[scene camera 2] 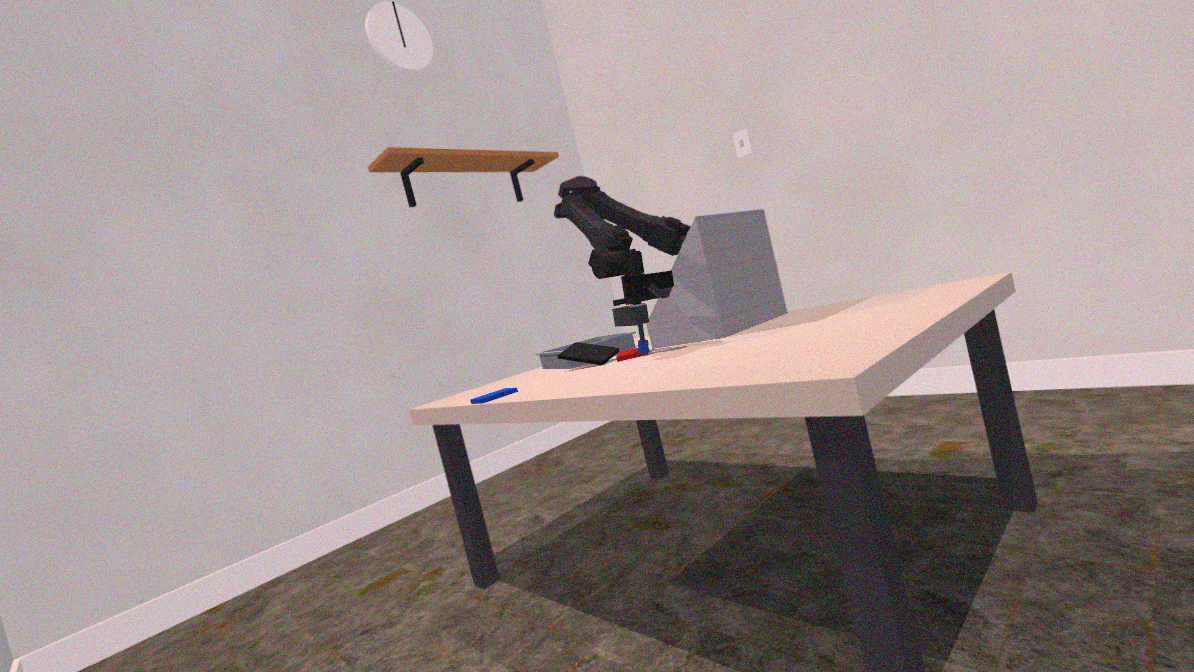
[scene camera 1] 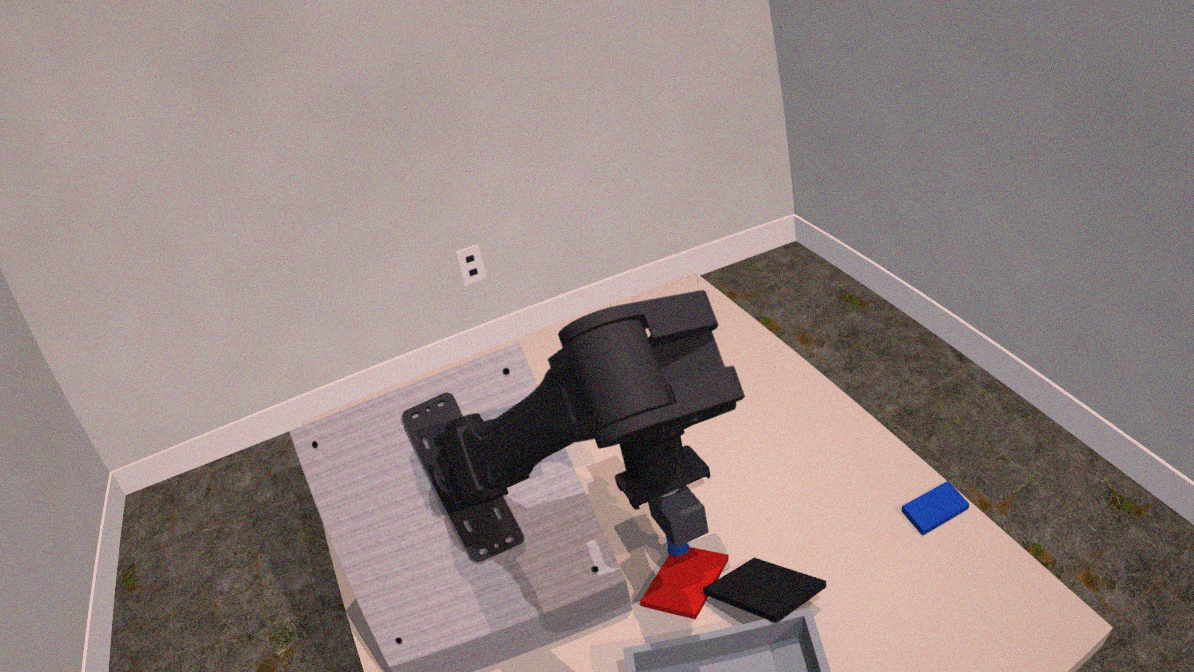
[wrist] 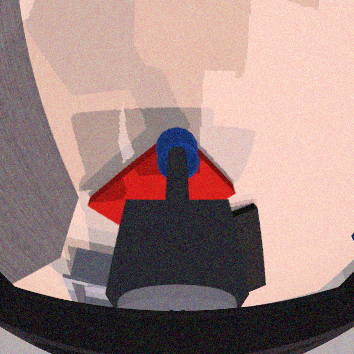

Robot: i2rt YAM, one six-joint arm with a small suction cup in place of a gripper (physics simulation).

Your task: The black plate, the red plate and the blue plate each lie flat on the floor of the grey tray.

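Seen in the pictures: hand, its tool point: (scene camera 2: 644, 354) (scene camera 1: 679, 553) (wrist: 176, 137); arm's base, origin of its link: (scene camera 2: 703, 257) (scene camera 1: 461, 478).
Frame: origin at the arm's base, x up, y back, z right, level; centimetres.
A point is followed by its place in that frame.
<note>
The red plate (scene camera 1: 680, 587) @(x -19.0, y -19.0, z 15.0 cm) (scene camera 2: 627, 355) @(x -19.1, y -25.3, z 11.5 cm) (wrist: 140, 186) @(x -18.9, y -19.1, z 12.1 cm) lies low on the table just outside the grey tray (scene camera 1: 819, 642) @(x -15.0, y -26.0, z 36.1 cm) (scene camera 2: 549, 358) @(x -16.9, y -22.1, z 44.4 cm) (wrist: 88, 261) @(x -18.3, y -9.7, z 24.2 cm). My suction cup (scene camera 1: 677, 548) (scene camera 2: 643, 347) (wrist: 177, 138) presses on the red plate's far corner, with suction on. The black plate (scene camera 1: 765, 587) @(x -16.1, y -26.4, z 23.8 cm) (scene camera 2: 587, 352) @(x -16.5, y -27.2, z 23.0 cm) lies beside the red plate and its corner overlaps the red plate's edge; it seems to rest near the tray's rim. Only a sliver of it shows in the wrist view (wrist: 244, 209) @(x -19.3, y -28.3, z 16.7 cm). The blue plate (scene camera 1: 935, 507) @(x -19.0, y -54.8, z 26.9 cm) (scene camera 2: 493, 395) @(x -19.1, y -57.1, z 24.0 cm) lies flat far off near the table's edge. The tray floor that shows holds no plate.
The arm's grey mount block (scene camera 1: 380, 506) @(x 0.1, y 10.9, z -0.6 cm) (scene camera 2: 728, 282) @(x -7.8, y -6.3, z -9.0 cm) stands close behind the red plate. The tray is cut off by the bottom edge of scene camera 1. The table (scene camera 1: 836, 434) @(x -20.0, y -54.2, z 3.2 cm) (scene camera 2: 800, 347) @(x -20.0, y -40.4, z -38.7 cm) ends just past the blue plate.
</note>
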